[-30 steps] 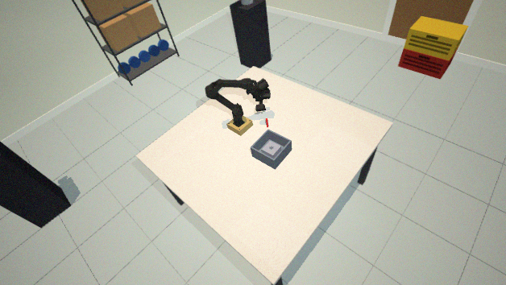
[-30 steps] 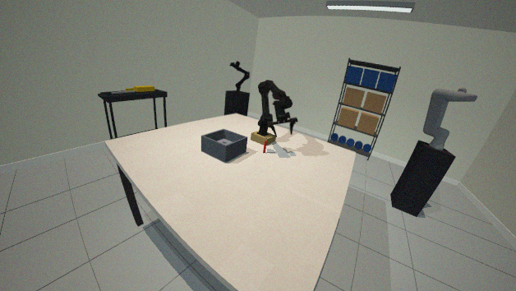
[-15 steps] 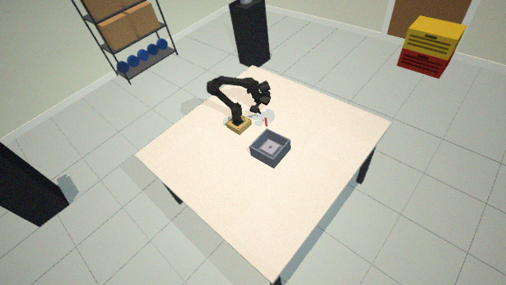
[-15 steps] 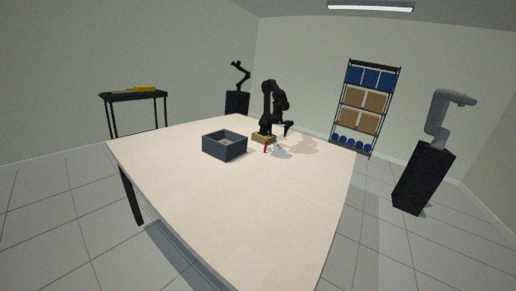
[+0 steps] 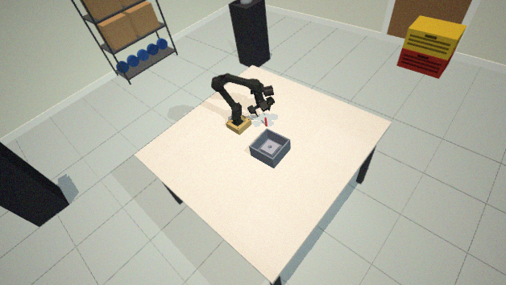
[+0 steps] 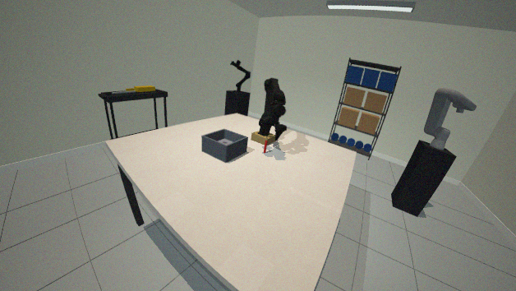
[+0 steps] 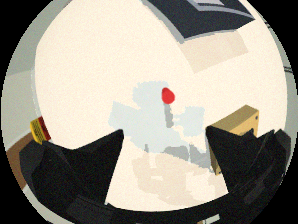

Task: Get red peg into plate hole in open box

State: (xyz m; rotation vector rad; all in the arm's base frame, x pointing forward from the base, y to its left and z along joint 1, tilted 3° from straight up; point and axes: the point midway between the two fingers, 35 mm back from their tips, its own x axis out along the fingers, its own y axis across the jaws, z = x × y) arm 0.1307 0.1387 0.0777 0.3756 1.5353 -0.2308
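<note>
My gripper tip is 5 cm above the red peg, 3 cm short of it and 1 cm to the left of it. Also, from my gripper tip: pale plate: 21 cm ahead, 18 cm to the right, 5 cm below; grey box: 21 cm ahead, 18 cm to the right, 7 cm below.
</note>
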